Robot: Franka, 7 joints.
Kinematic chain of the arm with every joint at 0, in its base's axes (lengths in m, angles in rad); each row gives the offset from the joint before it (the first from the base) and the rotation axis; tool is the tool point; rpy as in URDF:
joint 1: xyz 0 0 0.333 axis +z
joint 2: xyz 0 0 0 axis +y
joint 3: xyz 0 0 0.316 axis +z
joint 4: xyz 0.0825 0 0 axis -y
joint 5: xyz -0.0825 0 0.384 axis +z
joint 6: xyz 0 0 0 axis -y
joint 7: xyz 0.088 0 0 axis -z
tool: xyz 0 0 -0.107 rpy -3.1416 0 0
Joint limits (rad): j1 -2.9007..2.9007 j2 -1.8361..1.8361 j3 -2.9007..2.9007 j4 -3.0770..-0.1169 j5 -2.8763..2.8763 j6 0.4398..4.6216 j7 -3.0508..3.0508
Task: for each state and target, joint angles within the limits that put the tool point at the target. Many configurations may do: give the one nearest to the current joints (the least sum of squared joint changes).
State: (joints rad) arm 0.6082 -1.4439 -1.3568 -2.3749 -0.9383 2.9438 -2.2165
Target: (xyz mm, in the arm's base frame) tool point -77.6 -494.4 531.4
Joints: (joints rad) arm 0.0179 -1.6820 -1.2943 -2.3339 -0.9600 3.0560 -2.2165
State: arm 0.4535 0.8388 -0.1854 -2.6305 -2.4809 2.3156 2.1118
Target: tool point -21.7 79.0 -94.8
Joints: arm 0.5606 1.3110 0.2010 -2.6083 -2.4913 2.3712 2.1118
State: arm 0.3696 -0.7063 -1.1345 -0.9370 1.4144 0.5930 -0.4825
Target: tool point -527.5 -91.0 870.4
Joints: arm -0.0382 -1.0776 -1.0283 -0.5370 1.6521 1.0670 -0.4825
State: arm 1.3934 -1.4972 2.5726 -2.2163 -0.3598 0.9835 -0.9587
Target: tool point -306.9 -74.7 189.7
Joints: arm 1.5571 -1.3179 2.2283 -2.2821 -0.4611 0.8109 -0.9587
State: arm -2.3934 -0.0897 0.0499 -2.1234 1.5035 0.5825 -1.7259
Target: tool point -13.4 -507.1 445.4
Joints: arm -2.1094 0.2524 0.2588 -2.0480 1.5748 0.7902 -1.7259
